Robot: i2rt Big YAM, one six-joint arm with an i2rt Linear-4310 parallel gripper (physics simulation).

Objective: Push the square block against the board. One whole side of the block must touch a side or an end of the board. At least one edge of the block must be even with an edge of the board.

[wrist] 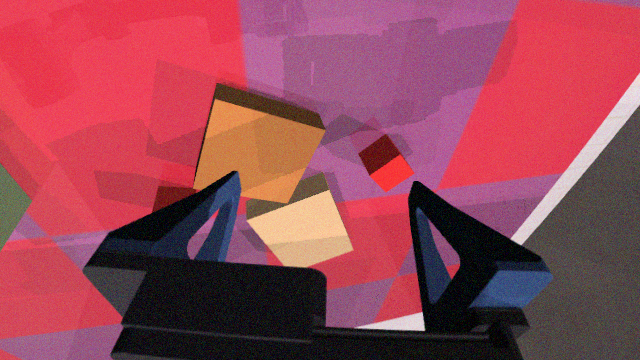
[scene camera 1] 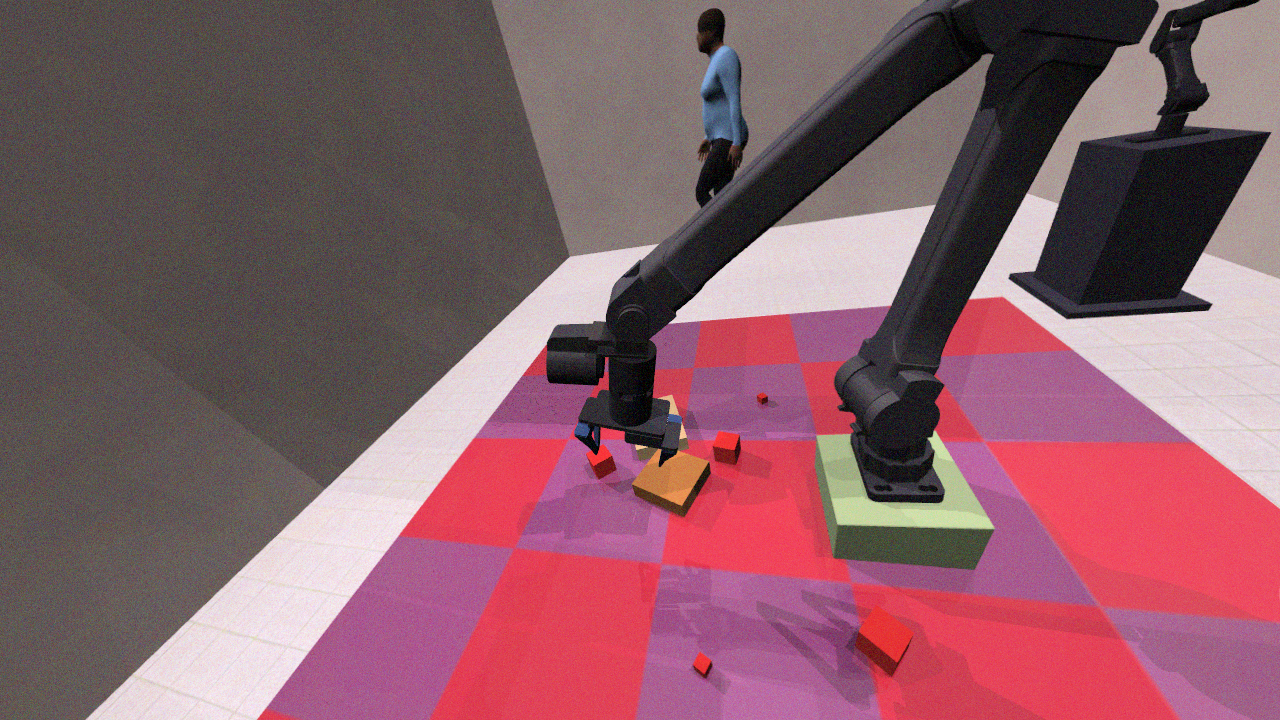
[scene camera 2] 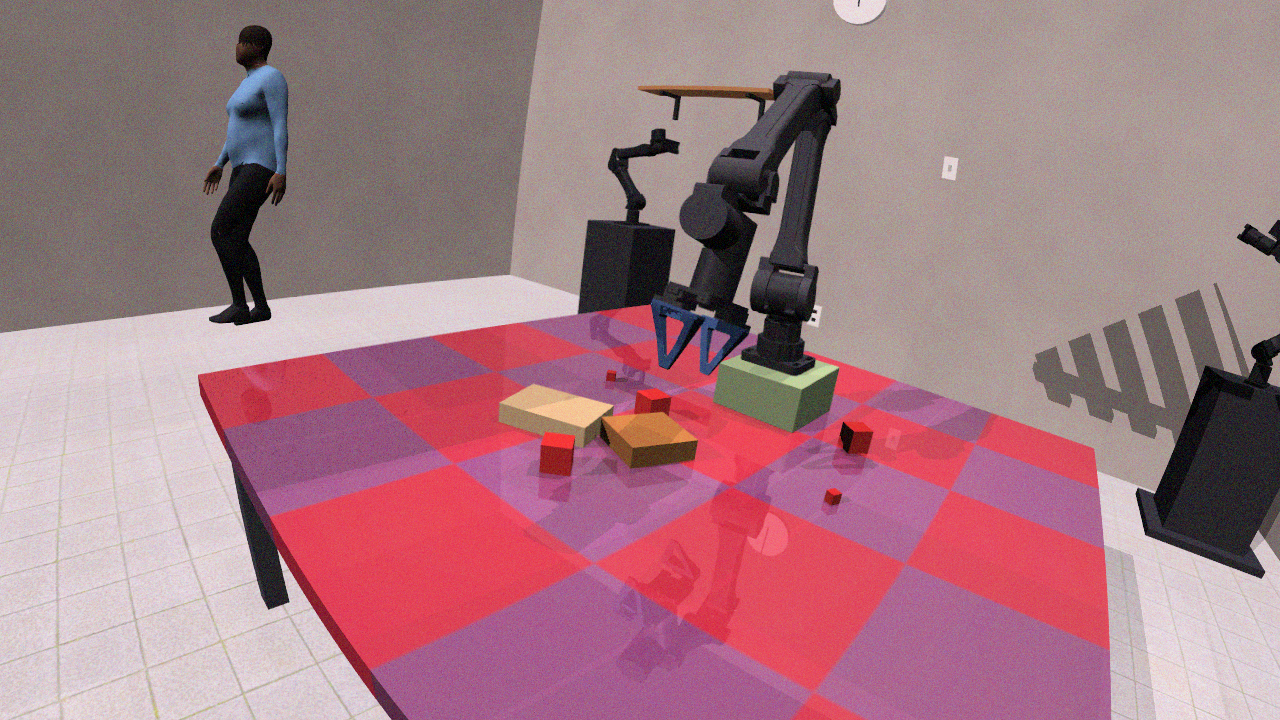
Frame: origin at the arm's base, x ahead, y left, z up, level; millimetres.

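Seen in the pictures: gripper, fingertip midpoint: [wrist: 325, 184] [scene camera 1: 628, 457] [scene camera 2: 685, 371]; arm's base at its link origin: [scene camera 1: 892, 467] [scene camera 2: 778, 362].
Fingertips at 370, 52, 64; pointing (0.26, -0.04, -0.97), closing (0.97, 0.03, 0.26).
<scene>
Offsets run from my fingertips to a thing's top centre, as dx, dy, dz. Level surfaces: height alone.
The orange-brown square block @(-35, -70, -115) [scene camera 1: 671, 480] [scene camera 2: 648, 438] [wrist: 260, 150] lies flat and turned at an angle to the pale tan board @(+18, -208, -115) [scene camera 1: 682, 437] [scene camera 2: 550, 411] [wrist: 300, 230]. One corner of the block is close to the board's side; their facing sides are not parallel, with a wedge-shaped gap between them. Whether that corner touches is unclear. My gripper [scene camera 1: 630, 456] [scene camera 2: 688, 368] [wrist: 325, 184] is open and empty, pointing down above the table. In the wrist view the block and board show between and beyond the fingers, and one fingertip overlaps the block's near edge.
One red cube @(+111, -100, -106) [scene camera 1: 600, 462] [scene camera 2: 556, 454] [wrist: 392, 172] lies near the block and board. Another red cube @(-131, -143, -106) [scene camera 1: 726, 446] [scene camera 2: 652, 402] lies on the arm-base side. More red cubes lie farther off. The arm stands on a green base [scene camera 1: 904, 541] [scene camera 2: 774, 398] on the checkered table @(dz -147) [scene camera 2: 429, 564].
</scene>
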